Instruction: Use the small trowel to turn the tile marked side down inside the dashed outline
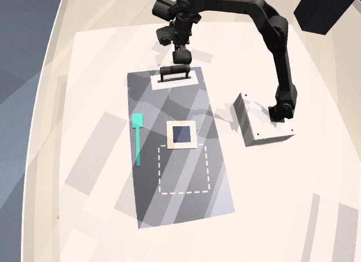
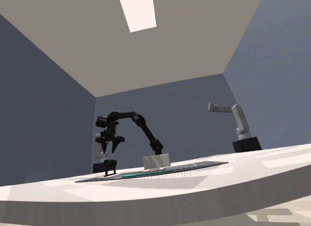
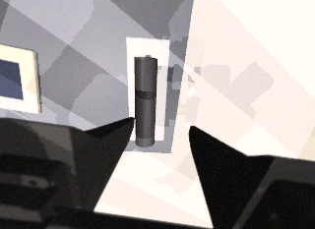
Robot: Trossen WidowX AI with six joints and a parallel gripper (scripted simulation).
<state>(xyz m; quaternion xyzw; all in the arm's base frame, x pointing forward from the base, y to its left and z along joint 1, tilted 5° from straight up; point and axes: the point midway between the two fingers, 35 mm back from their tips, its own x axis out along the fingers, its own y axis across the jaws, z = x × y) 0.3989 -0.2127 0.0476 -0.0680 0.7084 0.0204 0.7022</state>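
My gripper tip is 90 mm above the dark-handled float, 20 mm to the right of it and 20 mm past it. Also, from my gripper tip: teal trowel: 280 mm to the left, 140 mm ahead, 130 mm below; tile: 280 mm to the left, 130 mm below, 30 mm behind.
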